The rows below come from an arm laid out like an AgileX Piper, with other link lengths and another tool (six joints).
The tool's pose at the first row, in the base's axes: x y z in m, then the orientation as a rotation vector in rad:
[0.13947, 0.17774, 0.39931, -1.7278, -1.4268, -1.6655]
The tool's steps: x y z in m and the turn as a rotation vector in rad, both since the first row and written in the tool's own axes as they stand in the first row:
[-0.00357, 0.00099, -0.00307, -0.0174, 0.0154, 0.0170]
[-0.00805, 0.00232, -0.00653, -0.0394, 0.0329, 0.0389]
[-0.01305, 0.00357, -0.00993, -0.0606, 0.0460, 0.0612]
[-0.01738, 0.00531, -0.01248, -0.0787, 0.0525, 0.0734]
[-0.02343, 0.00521, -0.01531, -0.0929, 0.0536, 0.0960]
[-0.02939, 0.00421, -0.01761, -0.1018, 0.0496, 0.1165]
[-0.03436, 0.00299, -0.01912, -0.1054, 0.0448, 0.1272]
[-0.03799, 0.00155, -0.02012, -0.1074, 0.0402, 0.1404]
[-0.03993, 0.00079, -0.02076, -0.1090, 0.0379, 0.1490]
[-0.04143, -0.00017, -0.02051, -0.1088, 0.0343, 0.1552]
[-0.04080, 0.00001, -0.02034, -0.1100, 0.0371, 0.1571]
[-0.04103, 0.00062, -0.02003, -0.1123, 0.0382, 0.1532]
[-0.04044, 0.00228, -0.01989, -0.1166, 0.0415, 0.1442]
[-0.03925, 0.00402, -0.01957, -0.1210, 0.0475, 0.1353]
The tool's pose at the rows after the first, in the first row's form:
[0.13932, 0.17339, 0.39727, -1.7279, -1.3910, -1.6836]
[0.13942, 0.16820, 0.39464, -1.7298, -1.3459, -1.7045]
[0.13958, 0.16288, 0.39151, -1.7357, -1.3027, -1.7211]
[0.14048, 0.15831, 0.38895, -1.7427, -1.2751, -1.7359]
[0.14006, 0.15360, 0.38423, -1.7576, -1.2410, -1.7377]
[0.13917, 0.14975, 0.37911, -1.7743, -1.2146, -1.7324]
[0.13833, 0.14703, 0.37459, -1.7853, -1.2027, -1.7269]
[0.13733, 0.14537, 0.37106, -1.7962, -1.1890, -1.7185]
[0.13674, 0.14439, 0.36920, -1.8026, -1.1795, -1.7137]
[0.13639, 0.14439, 0.36744, -1.8086, -1.1744, -1.7078]
[0.13650, 0.14471, 0.36803, -1.8069, -1.1704, -1.7095]
[0.13721, 0.14460, 0.36798, -1.8054, -1.1727, -1.7146]
[0.13853, 0.14423, 0.36910, -1.8007, -1.1782, -1.7258]
[0.13989, 0.14423, 0.37074, -1.7931, -1.1824, -1.7387]

